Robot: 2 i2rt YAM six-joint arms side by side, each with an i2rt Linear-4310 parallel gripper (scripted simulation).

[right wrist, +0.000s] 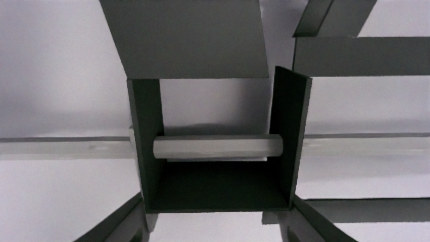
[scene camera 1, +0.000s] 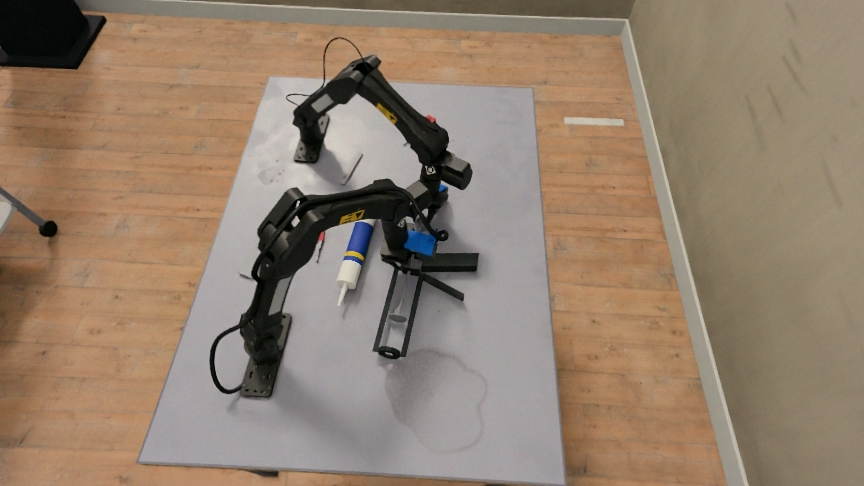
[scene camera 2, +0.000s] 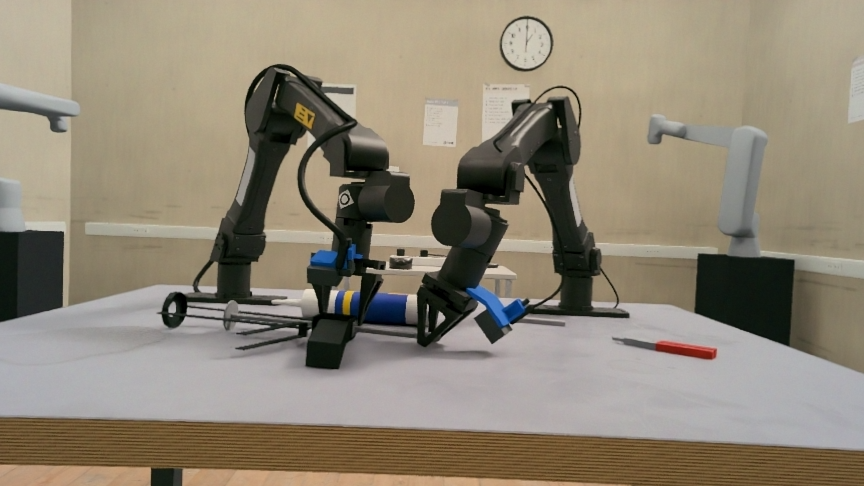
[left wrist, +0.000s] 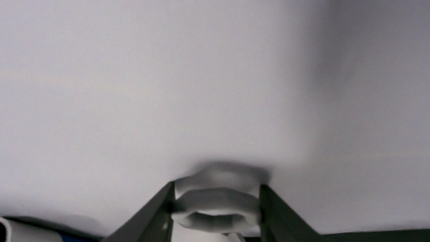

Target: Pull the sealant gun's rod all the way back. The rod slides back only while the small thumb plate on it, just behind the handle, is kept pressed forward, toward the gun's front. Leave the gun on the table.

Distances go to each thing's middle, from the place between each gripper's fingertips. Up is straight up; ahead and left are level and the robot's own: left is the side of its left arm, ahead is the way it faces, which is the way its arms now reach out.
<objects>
Right now my right hand is 460 mm to the right of the red-handled tool (scene camera 2: 709,353), 20 mm above it and 10 mm short of it.
The red-handled tool lies 3 cm behind my left hand (scene camera 2: 426,342) and 33 cm to the left of it.
</objects>
